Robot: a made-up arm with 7 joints. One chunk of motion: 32 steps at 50 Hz.
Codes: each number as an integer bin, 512 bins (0 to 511) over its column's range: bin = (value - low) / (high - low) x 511, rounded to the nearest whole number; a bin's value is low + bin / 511 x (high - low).
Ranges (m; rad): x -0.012..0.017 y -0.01..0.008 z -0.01..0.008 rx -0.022..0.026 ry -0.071..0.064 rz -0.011..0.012
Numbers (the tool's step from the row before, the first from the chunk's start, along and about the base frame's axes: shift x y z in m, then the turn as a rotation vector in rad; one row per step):
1: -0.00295 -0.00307 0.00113 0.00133 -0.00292 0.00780
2: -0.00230 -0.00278 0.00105 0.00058 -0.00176 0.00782
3: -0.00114 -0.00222 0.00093 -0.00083 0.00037 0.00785
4: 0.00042 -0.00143 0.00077 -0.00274 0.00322 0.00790
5: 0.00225 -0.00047 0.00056 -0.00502 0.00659 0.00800
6: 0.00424 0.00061 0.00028 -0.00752 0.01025 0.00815
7: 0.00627 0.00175 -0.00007 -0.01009 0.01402 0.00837
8: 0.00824 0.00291 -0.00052 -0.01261 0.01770 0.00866
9: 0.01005 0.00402 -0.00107 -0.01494 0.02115 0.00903
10: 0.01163 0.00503 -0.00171 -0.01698 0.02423 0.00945
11: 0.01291 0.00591 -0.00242 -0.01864 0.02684 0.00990
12: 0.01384 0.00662 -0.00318 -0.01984 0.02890 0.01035
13: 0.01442 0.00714 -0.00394 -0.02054 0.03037 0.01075
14: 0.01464 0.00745 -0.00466 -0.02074 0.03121 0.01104
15: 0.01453 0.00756 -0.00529 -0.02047 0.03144 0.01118
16: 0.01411 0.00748 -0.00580 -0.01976 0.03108 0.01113
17: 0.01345 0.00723 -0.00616 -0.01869 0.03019 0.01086
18: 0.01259 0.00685 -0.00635 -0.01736 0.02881 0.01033
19: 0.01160 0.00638 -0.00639 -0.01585 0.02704 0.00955
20: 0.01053 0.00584 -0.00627 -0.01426 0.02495 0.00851
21: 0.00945 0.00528 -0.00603 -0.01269 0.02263 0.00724
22: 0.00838 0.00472 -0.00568 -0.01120 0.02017 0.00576
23: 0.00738 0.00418 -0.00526 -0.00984 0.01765 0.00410
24: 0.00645 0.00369 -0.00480 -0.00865 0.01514 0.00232
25: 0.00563 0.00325 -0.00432 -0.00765 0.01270 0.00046
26: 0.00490 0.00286 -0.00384 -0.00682 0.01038 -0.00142
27: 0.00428 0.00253 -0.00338 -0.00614 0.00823 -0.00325
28: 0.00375 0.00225 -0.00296 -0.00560 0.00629 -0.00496
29: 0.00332 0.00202 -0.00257 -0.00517 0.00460 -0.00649
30: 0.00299 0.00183 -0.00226 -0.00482 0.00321 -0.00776
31: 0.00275 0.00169 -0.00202 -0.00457 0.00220 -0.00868
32: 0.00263 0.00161 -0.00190 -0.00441 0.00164 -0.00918
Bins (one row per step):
1: 159 197 316 248 258 418
2: 171 205 314 240 262 418
3: 191 221 310 225 270 419
4: 219 243 306 205 281 420
5: 251 271 300 181 294 422
6: 286 301 292 154 308 425
7: 322 334 282 127 322 430
8: 357 367 269 100 336 437
9: 389 398 254 75 349 445
10: 416 427 235 53 360 454
11: 439 452 215 36 370 464
12: 455 472 194 23 378 474
13: 466 487 172 16 384 483
14: 469 495 152 13 387 490
15: 467 499 134 16 388 493
16: 460 496 119 24 386 492
17: 448 489 109 35 383 486
18: 433 478 104 49 378 474
19: 416 465 102 65 371 457
20: 397 450 106 82 363 433
21: 378 434 113 99 354 405
22: 359 418 123 115 345 372
23: 341 403 135 129 336 335
24: 325 389 148 142 326 296
25: 311 376 161 153 317 255
26: 298 365 175 162 308 213
27: 287 356 188 169 300 172
28: 278 348 200 175 293 134
29: 270 341 211 179 286 100
30: 264 336 220 183 281 72
31: 260 332 227 186 277 52
32: 258 330 230 187 275 40

